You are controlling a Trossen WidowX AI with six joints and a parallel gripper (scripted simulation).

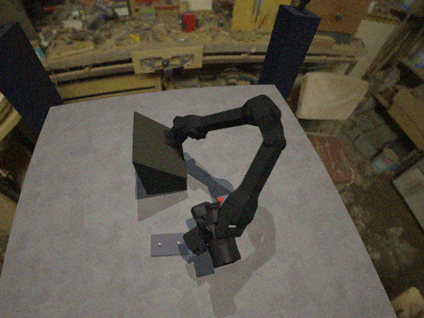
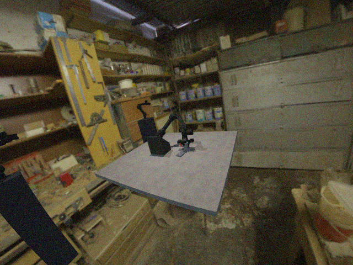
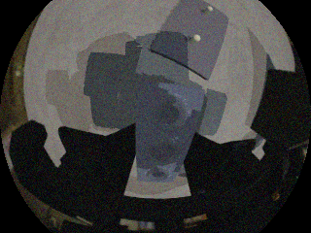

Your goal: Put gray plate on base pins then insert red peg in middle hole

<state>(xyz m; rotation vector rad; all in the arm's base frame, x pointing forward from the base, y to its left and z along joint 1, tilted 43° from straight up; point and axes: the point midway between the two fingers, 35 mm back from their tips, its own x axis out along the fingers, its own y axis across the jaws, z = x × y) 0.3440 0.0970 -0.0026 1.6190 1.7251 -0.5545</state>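
My gripper tip is now 130 mm to the left of the base and 10 mm past it. The rest, counted from my gripper tip: gray plate: 30 mm above; red peg: 100 mm behind, 50 mm to the left, 30 mm above.
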